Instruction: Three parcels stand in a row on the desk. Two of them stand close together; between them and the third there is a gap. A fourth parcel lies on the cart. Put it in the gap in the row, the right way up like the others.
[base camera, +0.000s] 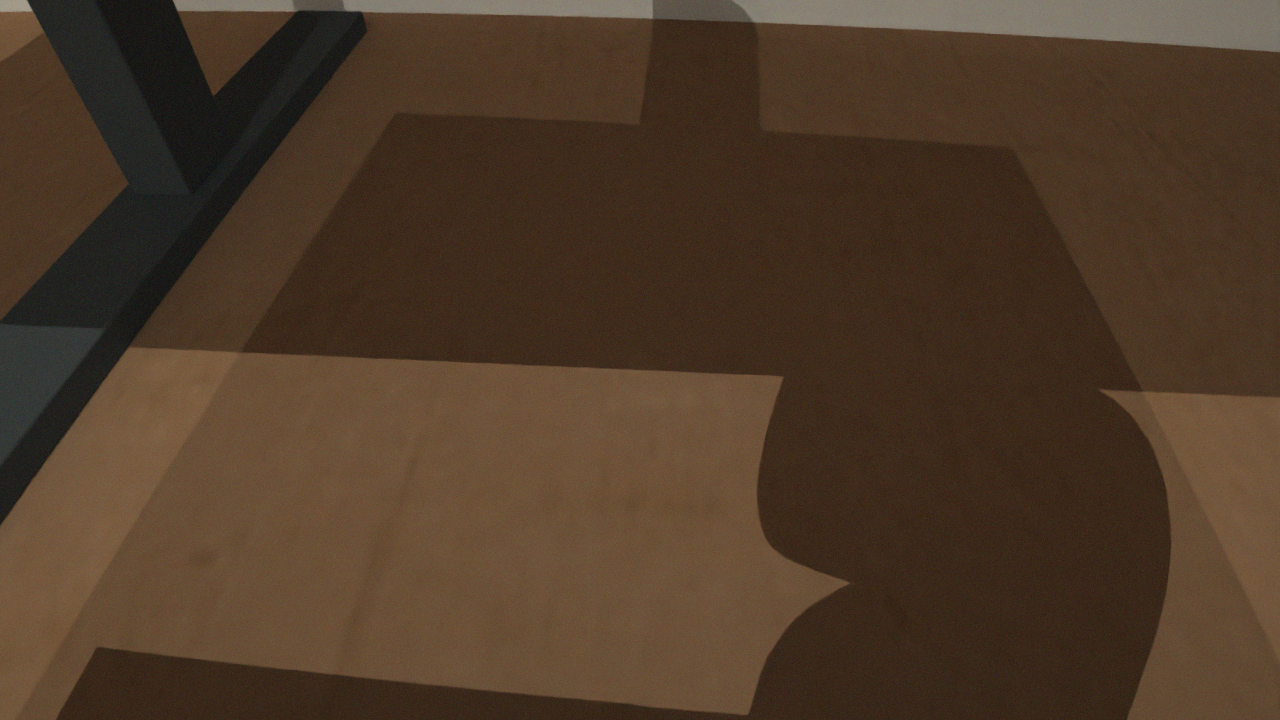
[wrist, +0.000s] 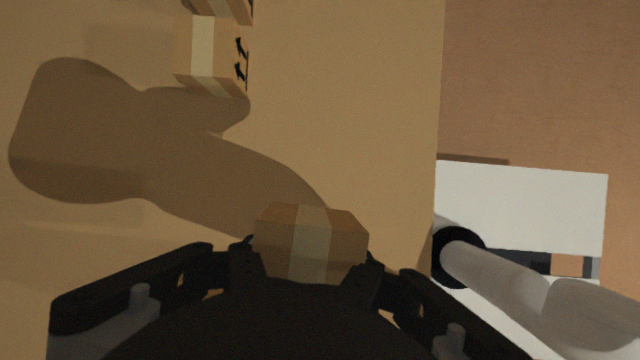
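Seen in the pictures: gripper, fingertip midpoint: (wrist: 308, 247); arm's base, origin of the base link: (wrist: 457, 258).
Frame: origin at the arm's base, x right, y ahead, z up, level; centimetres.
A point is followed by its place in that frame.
My gripper (wrist: 308, 247) @[x 12.2, y 38.7, z 42.8 cm] is shut on a brown parcel (wrist: 311, 245) @[x 13.7, y 38.5, z 47.8 cm] with a pale tape strip, at the lower middle of the wrist view. It is held over the desk (wrist: 350, 100) @[x 26.6, y 35.1, z 32.4 cm]; its underside is hidden, and I cannot see arrow marks on it. A standing parcel (wrist: 202, 50) @[x 27.9, y 49.7, z 37.8 cm] with pale tape and black arrows on its right side is at the upper left of the wrist view. Part of another parcel (wrist: 220, 7) @[x 33.8, y 49.6, z 35.0 cm] shows close beyond it at the top edge. The third parcel of the row and the cart cannot be made out. No parcel shows in the base camera view.
The desk's edge runs down the right of the wrist view. Beyond it are the floor (wrist: 540, 90) @[x 63.2, y -55.2, z -39.6 cm], my white base (wrist: 525, 205) @[x 14.9, y -17.8, z -1.4 cm] and part of my arm (wrist: 500, 270) @[x 3.4, y 3.2, z 17.4 cm]. In the base camera view a dark desk leg and foot (base camera: 161, 259) @[x -38.8, y 48.7, z -37.3 cm] stand at the left, with shadows on the floor (base camera: 537, 501) @[x -8.0, y 32.5, z -39.6 cm].
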